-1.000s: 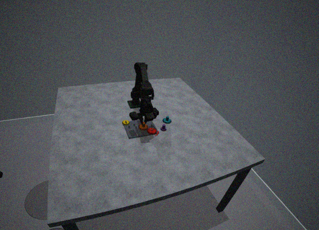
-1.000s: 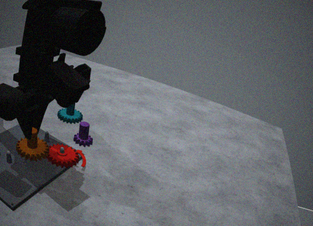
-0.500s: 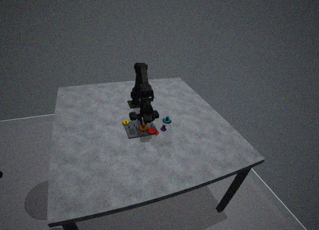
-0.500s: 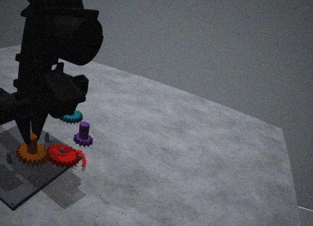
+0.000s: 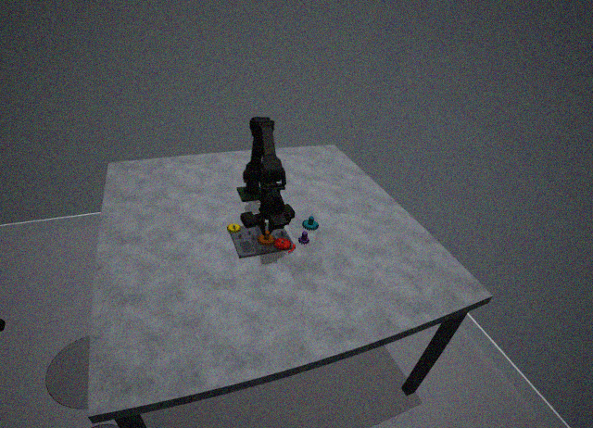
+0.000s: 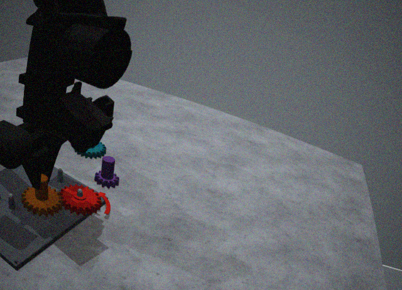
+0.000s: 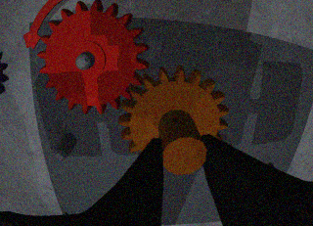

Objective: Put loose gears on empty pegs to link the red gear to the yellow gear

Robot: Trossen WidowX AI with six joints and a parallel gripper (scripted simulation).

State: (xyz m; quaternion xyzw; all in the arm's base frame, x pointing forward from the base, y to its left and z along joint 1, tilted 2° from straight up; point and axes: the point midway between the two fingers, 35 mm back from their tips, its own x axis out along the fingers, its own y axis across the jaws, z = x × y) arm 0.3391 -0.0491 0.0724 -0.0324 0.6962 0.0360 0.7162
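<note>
The orange gear lies 1 cm below my gripper tip. The rest, counted from my gripper tip: red gear: 5 cm to the left, 4 cm ahead, 2 cm below; yellow gear: 10 cm to the right, 10 cm behind, 2 cm below; red arrow: 8 cm to the left, 6 cm ahead, 3 cm below.
</note>
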